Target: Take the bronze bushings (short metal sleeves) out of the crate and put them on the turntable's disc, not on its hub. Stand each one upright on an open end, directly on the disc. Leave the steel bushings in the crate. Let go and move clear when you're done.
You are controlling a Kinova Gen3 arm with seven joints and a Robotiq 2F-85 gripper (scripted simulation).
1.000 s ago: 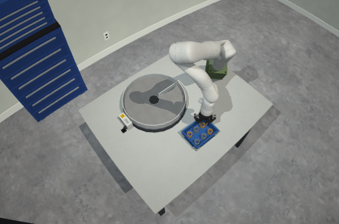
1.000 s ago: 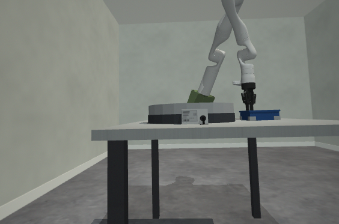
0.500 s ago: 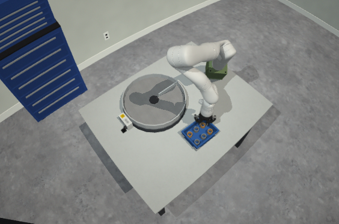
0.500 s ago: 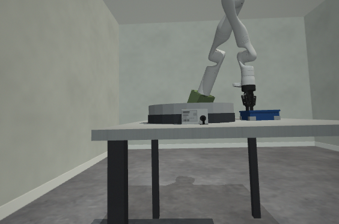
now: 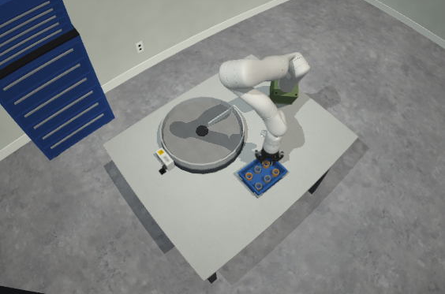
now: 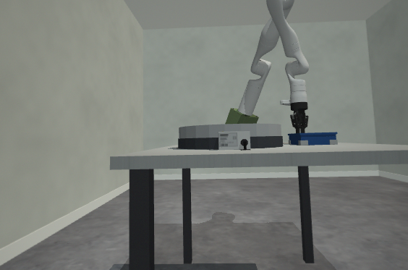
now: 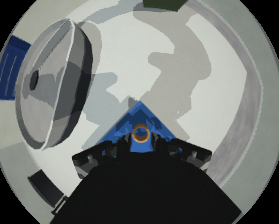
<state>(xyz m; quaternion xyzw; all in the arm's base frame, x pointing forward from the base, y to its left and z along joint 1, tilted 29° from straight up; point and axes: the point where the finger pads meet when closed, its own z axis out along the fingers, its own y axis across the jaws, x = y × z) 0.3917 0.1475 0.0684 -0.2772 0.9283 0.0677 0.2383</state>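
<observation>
Now: the blue crate 50 mm ahead of my hand, 20 mm to the left of it and 30 mm below it. Round my hand: grey turntable disc 70 mm ahead, 350 mm to the right.
</observation>
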